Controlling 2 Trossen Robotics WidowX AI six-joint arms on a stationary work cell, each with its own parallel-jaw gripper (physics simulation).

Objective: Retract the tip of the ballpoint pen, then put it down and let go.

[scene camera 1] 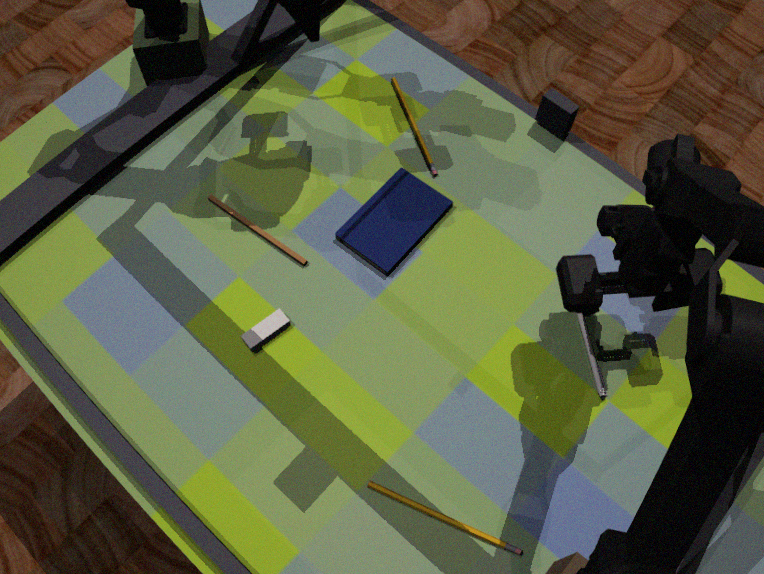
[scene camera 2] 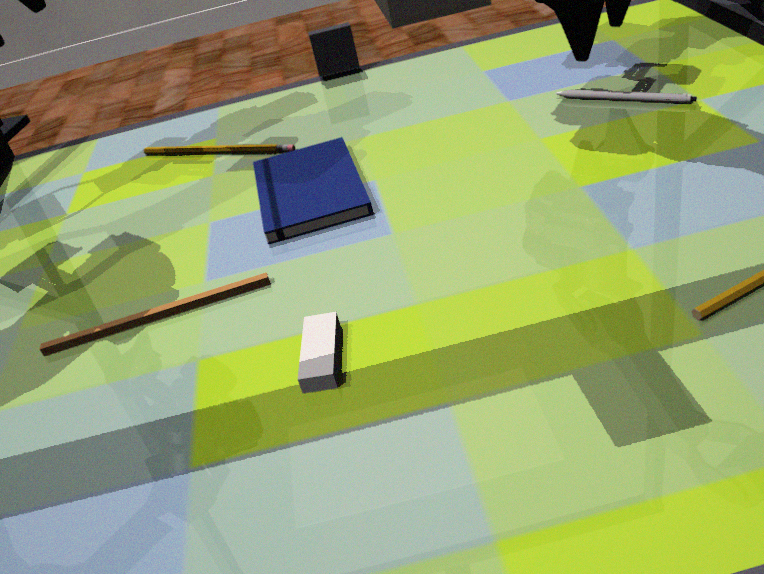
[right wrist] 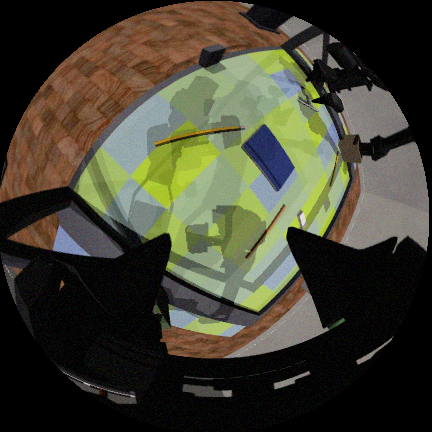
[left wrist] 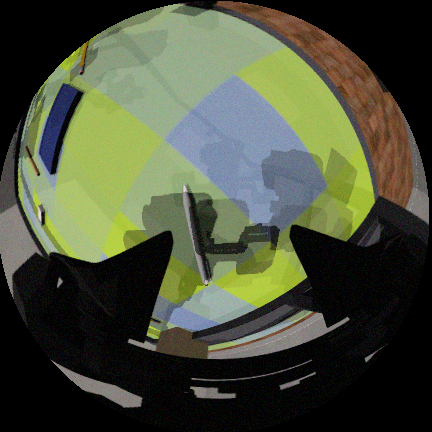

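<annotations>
Open and empty, the right gripper (right wrist: 230, 236) holds nothing, while a brown stick (scene camera 2: 261, 280) rests on the table.
</annotations>
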